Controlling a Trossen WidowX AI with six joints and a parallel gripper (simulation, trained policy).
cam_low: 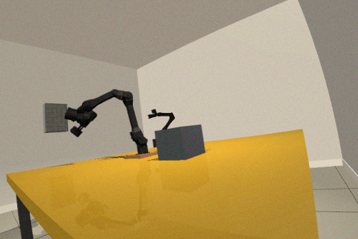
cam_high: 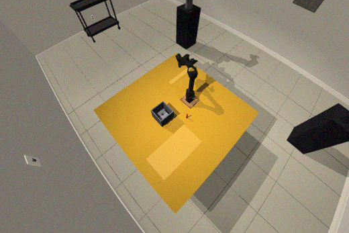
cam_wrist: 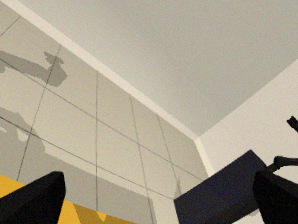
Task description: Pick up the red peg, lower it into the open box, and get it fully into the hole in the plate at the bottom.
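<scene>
The red peg lies 47 cm ahead of my gripper tip, 35 cm to the left of it and 20 cm below it. Also, from my gripper tip: plate: 65 cm ahead, 19 cm below, 18 cm to the left.
</scene>
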